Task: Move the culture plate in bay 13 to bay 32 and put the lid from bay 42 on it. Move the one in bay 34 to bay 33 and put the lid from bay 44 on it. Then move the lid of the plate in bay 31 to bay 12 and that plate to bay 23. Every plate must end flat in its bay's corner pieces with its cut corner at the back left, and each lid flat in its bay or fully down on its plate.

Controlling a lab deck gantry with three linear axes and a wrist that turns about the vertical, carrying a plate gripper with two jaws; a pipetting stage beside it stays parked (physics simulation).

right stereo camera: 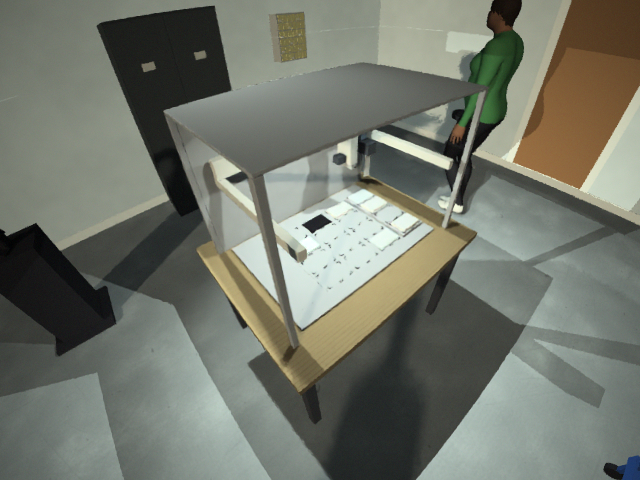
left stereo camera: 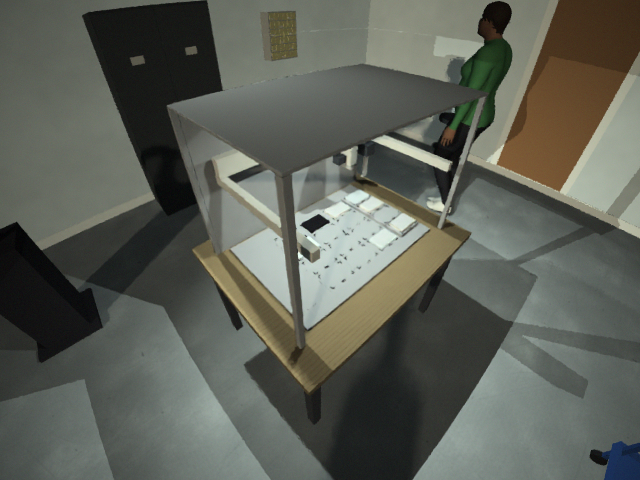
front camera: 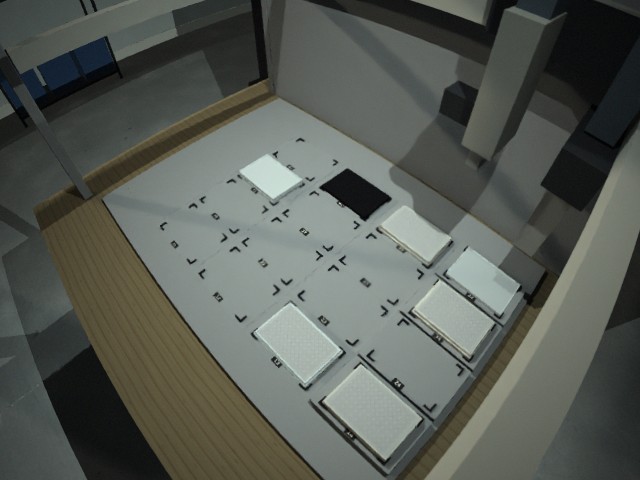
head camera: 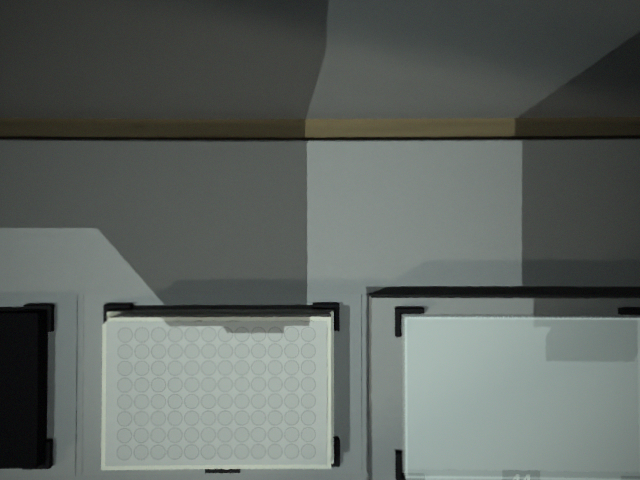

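Seen in the pictures: gripper, between the fingertips: [right stereo camera: 359, 171] [left stereo camera: 356, 172] [front camera: 535, 230]; robot's base, origin of its link: [right stereo camera: 329, 288] [left stereo camera: 332, 288] [front camera: 162, 226].
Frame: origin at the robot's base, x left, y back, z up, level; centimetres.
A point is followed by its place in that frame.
Observation:
In the front view a pale smooth-topped piece [front camera: 271, 177] @(z 1.4, x 25.6, y -7.1 cm) lies in bay 13; I cannot tell whether it is a lid or a plate. Bay 34 holds an unlidded plate [front camera: 415, 234] @(z 1.5, x 35.7, y -39.5 cm) [head camera: 217, 392] @(z 1.4, x 36.4, y -39.2 cm), cut corner back left. Bay 44 holds a flat lid [front camera: 483, 280] @(z 2.2, x 36.0, y -55.7 cm) [head camera: 522, 392] @(z 2.2, x 36.8, y -55.3 cm). Bay 31 holds a plate with its clear lid [front camera: 298, 343] @(z 1.4, x 4.2, y -39.7 cm) down on it. Bay 42 [front camera: 416, 376] @(z 1.5, x 13.3, y -57.0 cm) and bays 32, 33, 12 and 23 hold nothing. My gantry head is raised at the back right, beside a white column; the jaws cannot be made out, nor whether they are open.
A black plate [front camera: 356, 193] @(z 0.8, x 35.9, y -23.5 cm) [left stereo camera: 315, 223] @(z 0.8, x 35.8, y -22.4 cm) [right stereo camera: 316, 223] @(z 0.8, x 35.9, y -22.2 cm) lies in bay 24. Textured plates lie in bay 43 [front camera: 453, 318] @(z 2.9, x 25.0, y -55.6 cm) and bay 41 [front camera: 372, 410] @(z 2.9, x 4.3, y -55.6 cm). The right column of bays is raised. A white column [front camera: 509, 85] @(z 38.7, x 32.6, y -46.4 cm) hangs above the back right, between dark boxes. Posts and a hood enclose the deck.

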